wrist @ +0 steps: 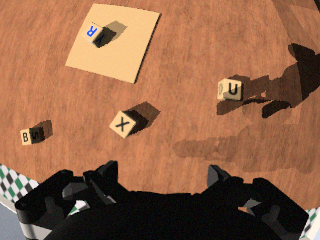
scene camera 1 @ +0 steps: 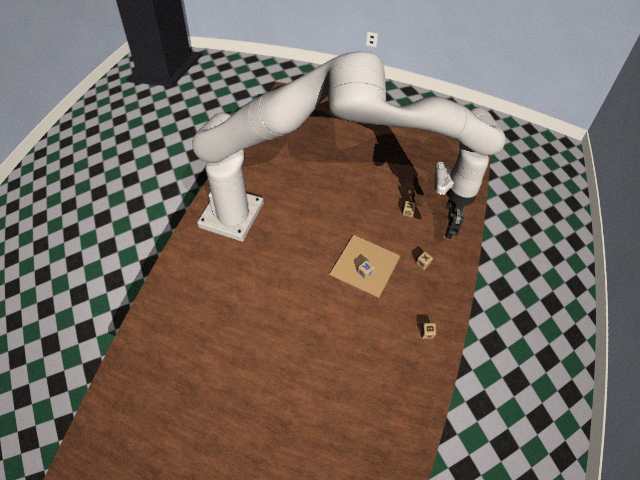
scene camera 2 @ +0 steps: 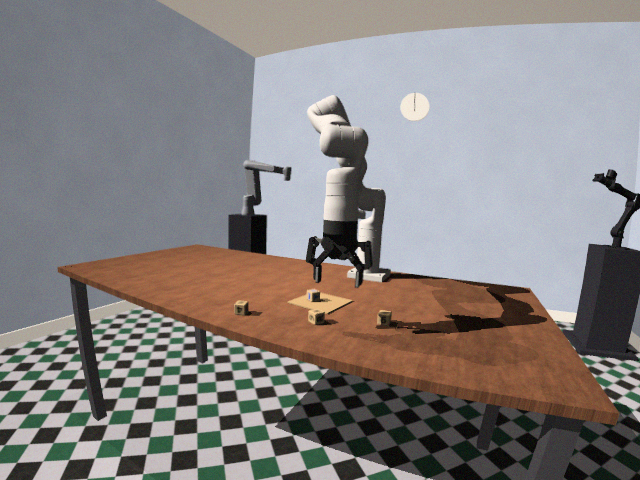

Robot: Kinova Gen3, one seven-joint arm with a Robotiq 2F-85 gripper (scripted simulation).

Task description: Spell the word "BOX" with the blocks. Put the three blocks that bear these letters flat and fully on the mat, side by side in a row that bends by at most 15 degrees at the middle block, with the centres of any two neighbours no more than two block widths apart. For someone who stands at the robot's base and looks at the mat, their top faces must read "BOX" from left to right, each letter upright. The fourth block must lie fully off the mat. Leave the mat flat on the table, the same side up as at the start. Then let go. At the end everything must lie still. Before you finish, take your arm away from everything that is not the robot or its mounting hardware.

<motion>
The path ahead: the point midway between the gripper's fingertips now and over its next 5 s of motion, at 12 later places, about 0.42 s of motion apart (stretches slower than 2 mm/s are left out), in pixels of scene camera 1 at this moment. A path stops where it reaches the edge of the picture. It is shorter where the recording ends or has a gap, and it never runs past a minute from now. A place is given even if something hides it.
My gripper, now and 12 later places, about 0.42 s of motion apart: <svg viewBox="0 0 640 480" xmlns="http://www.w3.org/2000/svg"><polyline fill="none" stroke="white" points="448,222 451,231 452,236 453,241 452,243 449,243 445,245 440,246 434,247 427,247 421,248 414,249 408,250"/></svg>
</motion>
